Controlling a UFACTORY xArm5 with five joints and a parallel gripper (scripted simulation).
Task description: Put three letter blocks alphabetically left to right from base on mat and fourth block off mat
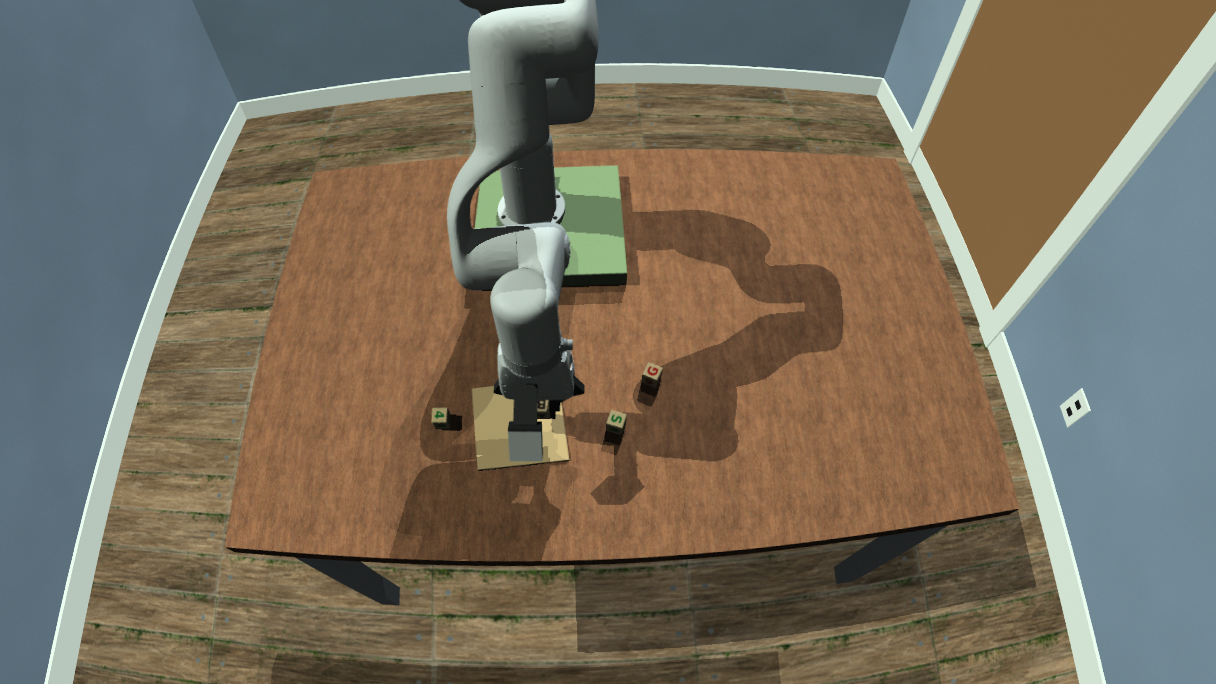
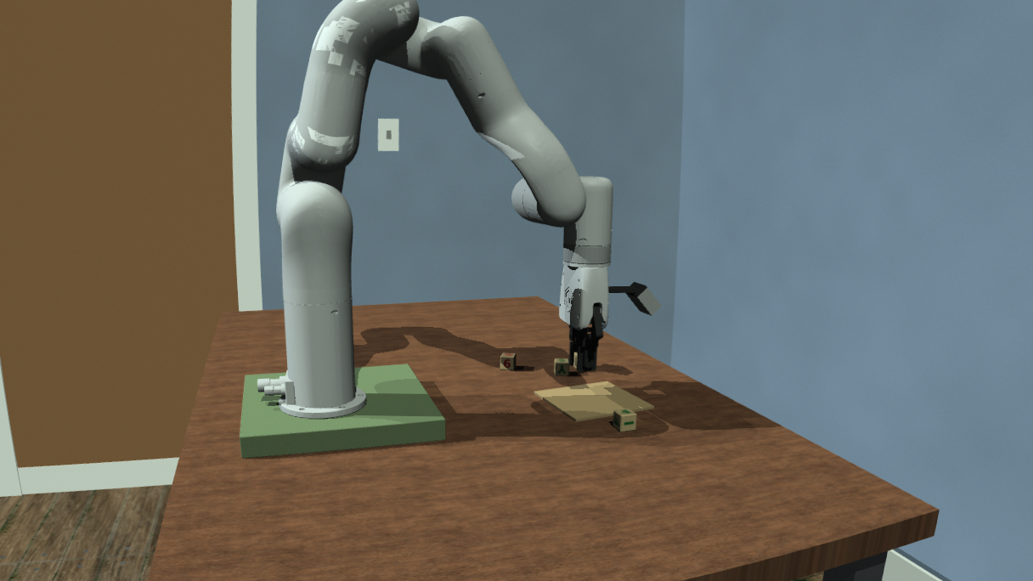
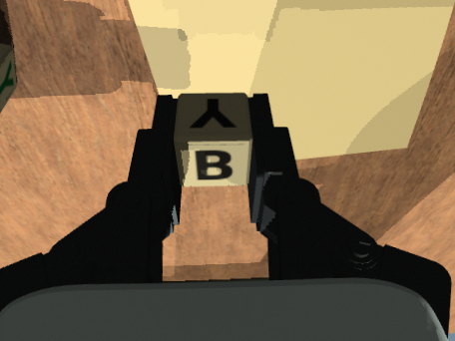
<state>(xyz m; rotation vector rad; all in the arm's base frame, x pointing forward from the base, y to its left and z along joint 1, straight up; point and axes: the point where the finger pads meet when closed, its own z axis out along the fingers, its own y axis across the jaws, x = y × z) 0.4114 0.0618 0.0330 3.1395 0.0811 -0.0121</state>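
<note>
The tan mat is 1 cm ahead of my hand, 4 cm to the right of it and 6 cm below it. The rest, counted from my hand: cream block: 1 cm ahead, 16 cm to the right, 5 cm below.
</note>
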